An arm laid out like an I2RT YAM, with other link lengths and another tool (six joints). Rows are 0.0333 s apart.
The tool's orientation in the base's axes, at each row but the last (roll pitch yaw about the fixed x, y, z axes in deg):
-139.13, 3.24, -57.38
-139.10, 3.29, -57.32
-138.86, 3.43, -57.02
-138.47, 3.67, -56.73
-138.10, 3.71, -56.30
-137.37, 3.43, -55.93
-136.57, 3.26, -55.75
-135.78, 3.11, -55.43
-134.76, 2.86, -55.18
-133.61, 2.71, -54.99
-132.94, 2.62, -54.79
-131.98, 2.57, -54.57
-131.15, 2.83, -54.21
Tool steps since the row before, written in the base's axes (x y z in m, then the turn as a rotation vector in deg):
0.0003, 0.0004, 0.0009, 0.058, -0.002, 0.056
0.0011, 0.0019, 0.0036, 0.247, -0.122, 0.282
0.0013, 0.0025, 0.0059, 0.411, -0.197, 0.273
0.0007, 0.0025, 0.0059, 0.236, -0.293, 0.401
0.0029, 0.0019, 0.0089, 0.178, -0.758, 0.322
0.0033, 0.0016, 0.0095, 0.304, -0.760, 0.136
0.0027, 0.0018, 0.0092, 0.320, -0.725, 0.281
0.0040, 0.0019, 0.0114, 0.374, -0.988, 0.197
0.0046, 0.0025, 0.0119, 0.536, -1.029, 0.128
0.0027, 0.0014, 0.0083, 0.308, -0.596, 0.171
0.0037, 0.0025, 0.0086, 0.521, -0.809, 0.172
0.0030, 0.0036, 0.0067, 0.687, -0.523, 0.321
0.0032, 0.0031, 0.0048, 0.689, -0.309, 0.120
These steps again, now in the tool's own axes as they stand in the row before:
-0.0002, -0.0009, -0.0004, 0.030, -0.074, -0.012
-0.0012, -0.0038, -0.0014, 0.219, -0.301, -0.130
-0.0017, -0.0057, -0.0028, 0.372, -0.373, -0.066
-0.0021, -0.0053, -0.0030, 0.348, -0.309, -0.293
-0.0005, -0.0085, -0.0043, 0.707, -0.043, -0.456
0.0000, -0.0091, -0.0045, 0.790, 0.004, -0.253
-0.0005, -0.0087, -0.0044, 0.762, -0.119, -0.335
0.0001, -0.0111, -0.0051, 1.014, 0.005, -0.357
0.0000, -0.0121, -0.0047, 1.143, -0.028, -0.235
0.0000, -0.0081, -0.0035, 0.656, -0.085, -0.204
-0.0003, -0.0093, -0.0026, 0.953, -0.130, -0.177
-0.0015, -0.0080, -0.0011, 0.809, -0.437, -0.048
-0.0009, -0.0065, 0.0002, 0.647, -0.363, 0.185

